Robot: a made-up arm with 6 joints.
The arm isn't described. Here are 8 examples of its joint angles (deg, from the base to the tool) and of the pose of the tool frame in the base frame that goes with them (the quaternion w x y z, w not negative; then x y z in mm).
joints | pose
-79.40 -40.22 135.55 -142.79 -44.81 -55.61 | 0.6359 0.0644 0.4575 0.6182 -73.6 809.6 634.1
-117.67 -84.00 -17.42 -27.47 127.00 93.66 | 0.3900 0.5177 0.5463 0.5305 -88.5 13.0 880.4
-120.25 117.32 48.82 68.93 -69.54 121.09 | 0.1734 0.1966 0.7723 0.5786 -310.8 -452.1 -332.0
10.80 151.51 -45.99 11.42 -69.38 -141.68 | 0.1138 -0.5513 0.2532 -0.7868 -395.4 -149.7 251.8
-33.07 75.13 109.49 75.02 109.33 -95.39 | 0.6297 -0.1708 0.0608 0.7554 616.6 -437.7 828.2
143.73 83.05 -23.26 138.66 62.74 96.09 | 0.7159 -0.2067 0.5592 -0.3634 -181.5 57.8 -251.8
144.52 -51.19 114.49 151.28 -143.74 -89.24 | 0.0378 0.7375 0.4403 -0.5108 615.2 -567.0 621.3
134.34 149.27 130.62 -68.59 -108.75 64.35 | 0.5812 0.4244 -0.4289 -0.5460 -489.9 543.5 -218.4
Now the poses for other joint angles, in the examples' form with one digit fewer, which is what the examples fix.
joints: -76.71 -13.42 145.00 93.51 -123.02 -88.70
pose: 0.018 0.192 -0.981 0.012 -143 684 749
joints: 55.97 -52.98 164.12 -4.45 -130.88 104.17
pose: 0.783 -0.307 -0.538 -0.059 -366 -657 105
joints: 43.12 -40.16 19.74 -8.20 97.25 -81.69
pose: 0.258 -0.203 0.602 -0.728 159 59 1045
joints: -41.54 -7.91 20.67 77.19 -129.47 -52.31
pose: 0.300 0.374 0.015 -0.877 318 -282 953
